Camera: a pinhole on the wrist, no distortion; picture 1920 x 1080 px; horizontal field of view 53.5 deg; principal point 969.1 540.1 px. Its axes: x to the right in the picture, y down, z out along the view. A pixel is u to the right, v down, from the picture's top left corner.
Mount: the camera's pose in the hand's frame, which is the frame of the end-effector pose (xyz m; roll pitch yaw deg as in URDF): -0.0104 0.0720 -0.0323 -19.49 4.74 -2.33
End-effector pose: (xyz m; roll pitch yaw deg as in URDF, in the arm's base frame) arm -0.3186 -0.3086 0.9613 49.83 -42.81 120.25
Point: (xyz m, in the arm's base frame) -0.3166 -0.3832 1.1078
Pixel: 1740.6 996.6
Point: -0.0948 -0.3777 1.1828
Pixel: 998.5 116.1
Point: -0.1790 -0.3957 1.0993
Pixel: 775.4 157.9
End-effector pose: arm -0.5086 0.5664 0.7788 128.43 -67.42 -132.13
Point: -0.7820 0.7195 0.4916
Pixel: outside the picture
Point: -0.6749 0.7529 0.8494
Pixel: 1333.9 971.3
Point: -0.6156 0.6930 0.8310
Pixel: 1420.5 710.5
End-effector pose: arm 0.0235 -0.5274 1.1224 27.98 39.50 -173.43
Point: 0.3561 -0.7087 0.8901
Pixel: behind the camera
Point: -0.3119 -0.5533 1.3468
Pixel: 1401.8 387.2
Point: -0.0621 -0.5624 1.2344
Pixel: 903.1 110.6
